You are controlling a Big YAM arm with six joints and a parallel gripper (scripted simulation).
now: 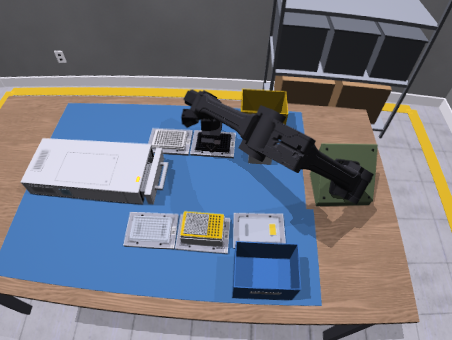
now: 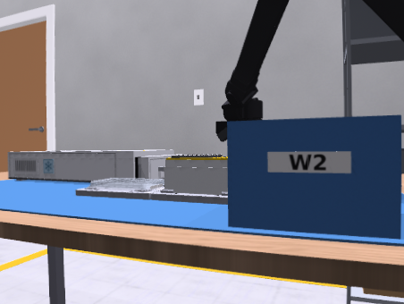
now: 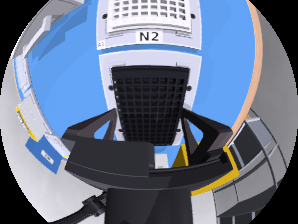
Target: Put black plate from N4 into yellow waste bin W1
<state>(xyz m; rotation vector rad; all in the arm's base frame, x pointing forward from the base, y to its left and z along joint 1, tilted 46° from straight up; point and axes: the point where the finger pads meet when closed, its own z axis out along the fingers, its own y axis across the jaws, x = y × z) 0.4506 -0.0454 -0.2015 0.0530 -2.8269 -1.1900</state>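
My gripper is now right at the black plate. The rest, counted from my hand: yellow waste bin W1: 19 cm behind, 14 cm to the right, 1 cm above; then white plate: 17 cm ahead; then nest: 2 cm below.
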